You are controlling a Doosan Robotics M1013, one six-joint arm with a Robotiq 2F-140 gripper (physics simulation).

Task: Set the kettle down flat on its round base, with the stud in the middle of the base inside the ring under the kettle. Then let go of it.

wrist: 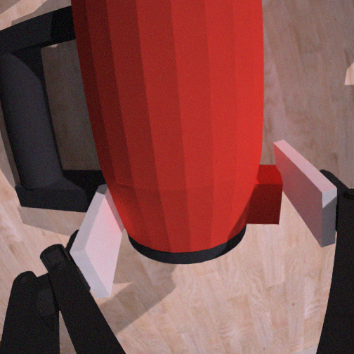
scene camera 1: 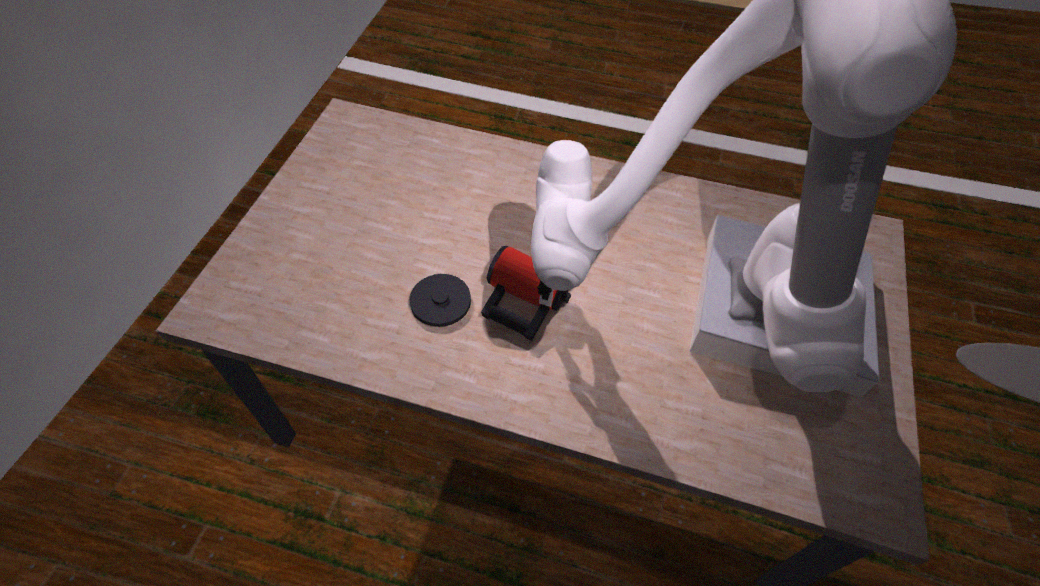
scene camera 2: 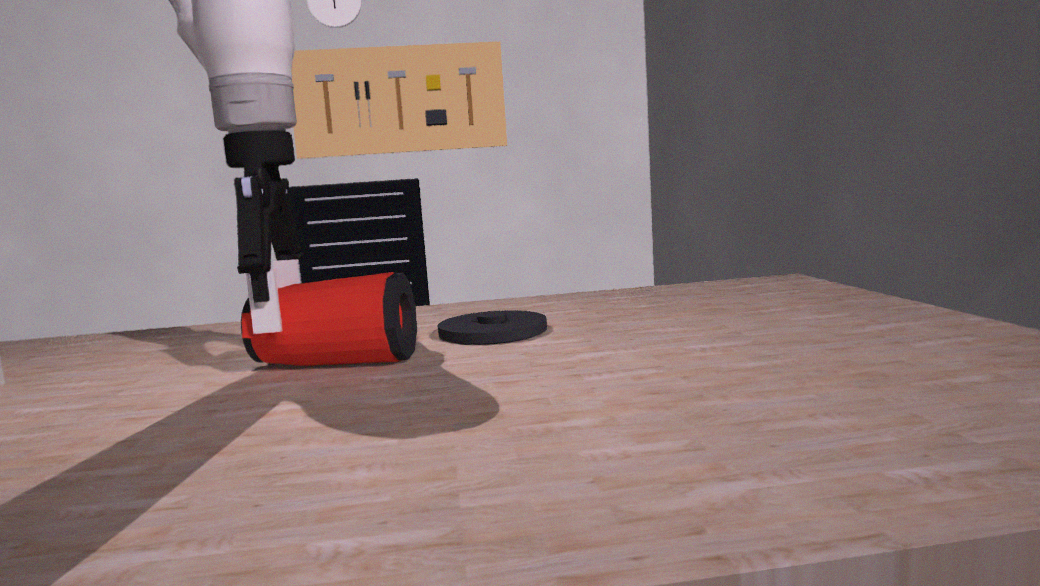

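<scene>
The red kettle lies on its side on the table. Its black bottom ring faces the round base. Its black handle points to the front in scene camera 1. The dark round base lies flat to the left of the kettle in that view, a small gap apart, with its stud up. My gripper points down and is shut on the kettle's narrow top end, one pad at the body, the other at the spout.
The wooden table carries the arm's grey mounting block at the right in scene camera 1. A tool board hangs on the wall behind, above a black panel.
</scene>
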